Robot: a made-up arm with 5 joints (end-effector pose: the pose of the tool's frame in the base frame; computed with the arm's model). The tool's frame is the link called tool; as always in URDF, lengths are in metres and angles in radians.
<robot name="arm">
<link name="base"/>
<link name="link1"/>
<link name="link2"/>
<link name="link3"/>
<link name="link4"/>
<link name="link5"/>
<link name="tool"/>
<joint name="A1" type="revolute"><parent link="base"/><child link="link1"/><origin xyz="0.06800 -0.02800 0.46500" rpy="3.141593 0.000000 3.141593"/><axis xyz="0 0 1"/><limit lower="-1.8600" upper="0.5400"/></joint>
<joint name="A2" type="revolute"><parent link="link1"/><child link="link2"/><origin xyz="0.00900 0.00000 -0.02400" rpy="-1.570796 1.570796 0.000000"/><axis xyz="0 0 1"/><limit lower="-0.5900" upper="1.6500"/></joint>
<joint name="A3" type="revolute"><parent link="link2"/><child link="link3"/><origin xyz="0.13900 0.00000 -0.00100"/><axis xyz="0 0 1"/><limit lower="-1.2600" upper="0.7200"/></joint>
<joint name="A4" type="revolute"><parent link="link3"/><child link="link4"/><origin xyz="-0.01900 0.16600 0.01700"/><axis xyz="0 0 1"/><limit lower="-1.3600" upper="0.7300"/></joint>
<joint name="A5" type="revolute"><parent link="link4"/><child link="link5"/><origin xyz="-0.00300 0.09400 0.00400" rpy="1.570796 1.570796 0.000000"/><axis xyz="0 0 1"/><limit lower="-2.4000" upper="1.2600"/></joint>
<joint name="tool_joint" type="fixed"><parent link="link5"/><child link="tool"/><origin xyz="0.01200 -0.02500 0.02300" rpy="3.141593 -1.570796 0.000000"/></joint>
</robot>
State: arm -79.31 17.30 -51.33 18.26 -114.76
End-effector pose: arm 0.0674 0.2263 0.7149 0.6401 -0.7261 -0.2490 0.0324
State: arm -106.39 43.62 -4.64 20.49 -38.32
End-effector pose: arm -0.0175 0.1701 0.3940 -0.7553 0.2951 -0.5842 0.0356
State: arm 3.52 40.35 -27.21 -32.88 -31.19
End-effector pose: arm 0.3843 -0.0247 0.5339 0.1105 0.8553 -0.4881 0.1344
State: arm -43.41 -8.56 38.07 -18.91 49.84
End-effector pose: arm 0.1987 0.0862 0.5053 -0.2070 0.2855 -0.8806 0.3164
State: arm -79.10 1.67 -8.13 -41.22 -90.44
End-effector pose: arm 0.0655 0.1974 0.6703 -0.5836 0.7043 0.2601 0.3094
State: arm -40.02 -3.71 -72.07 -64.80 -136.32
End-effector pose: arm 0.0247 -0.0044 0.8238 -0.4540 0.1647 0.4208 0.7679
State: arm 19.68 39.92 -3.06 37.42 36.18
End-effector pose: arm 0.2599 -0.1013 0.4081 0.4688 -0.4475 0.6537 0.3907
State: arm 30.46 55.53 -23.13 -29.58 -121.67
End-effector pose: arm 0.3563 -0.1424 0.4591 0.2591 0.9262 0.2694 0.0488
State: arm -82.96 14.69 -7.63 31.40 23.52
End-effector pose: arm 0.0973 0.2012 0.5235 -0.5492 0.2053 -0.7112 0.3878
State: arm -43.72 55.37 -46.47 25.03 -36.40
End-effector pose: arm 0.2735 0.2034 0.4588 0.4400 -0.7434 0.4972 0.0811
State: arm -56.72 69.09 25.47 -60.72 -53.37
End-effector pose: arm 0.1131 0.1007 0.3122 0.5119 -0.7558 0.3958 0.1003
